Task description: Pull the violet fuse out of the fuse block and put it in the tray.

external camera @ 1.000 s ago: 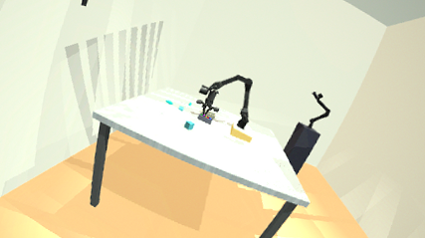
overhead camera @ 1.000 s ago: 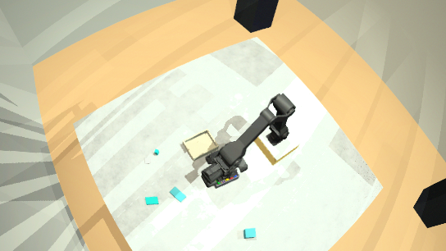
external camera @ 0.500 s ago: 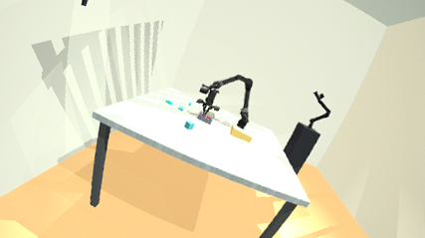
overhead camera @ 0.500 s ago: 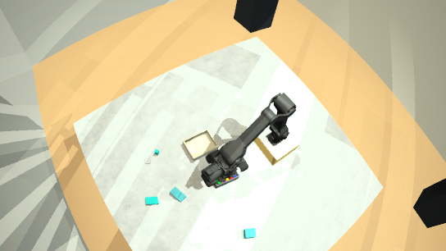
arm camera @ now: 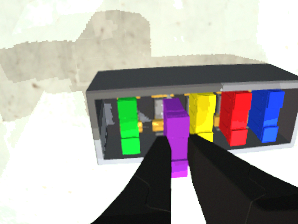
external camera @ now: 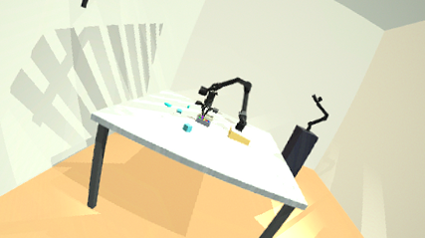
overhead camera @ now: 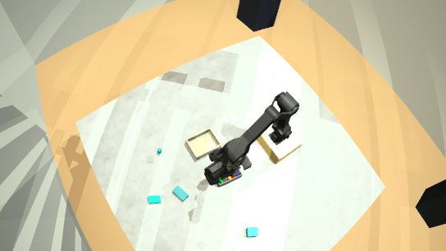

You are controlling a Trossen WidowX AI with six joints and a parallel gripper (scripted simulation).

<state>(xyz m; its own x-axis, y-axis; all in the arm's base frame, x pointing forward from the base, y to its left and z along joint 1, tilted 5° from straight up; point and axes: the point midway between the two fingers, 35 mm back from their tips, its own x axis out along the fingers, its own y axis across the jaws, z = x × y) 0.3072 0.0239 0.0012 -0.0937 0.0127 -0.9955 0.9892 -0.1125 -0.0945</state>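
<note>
Right now my gripper tip is 20 cm to the left of the cream tray, 5 cm above it and 2 cm past it. The rest, counted from my gripper tip: violet fuse: 1 cm below.
</note>
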